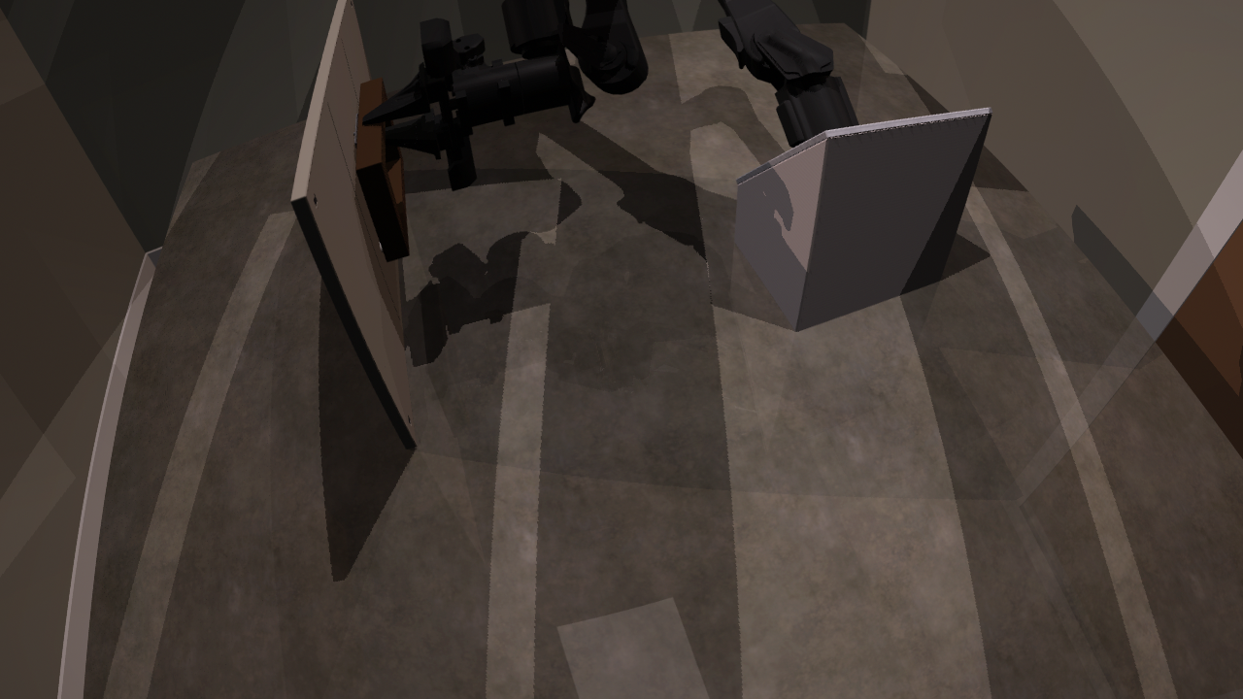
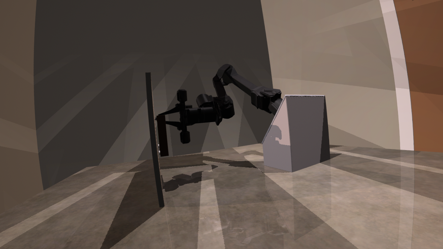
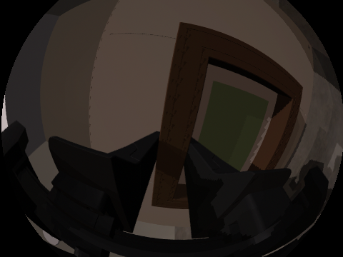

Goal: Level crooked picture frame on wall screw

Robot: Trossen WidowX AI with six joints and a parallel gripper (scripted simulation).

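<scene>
Right now the brown wooden picture frame is 10 mm to the right of my gripper tip and 50 mm below it. Also, from my gripper tip: wall panel: 10 mm ahead, 60 mm below.
</scene>
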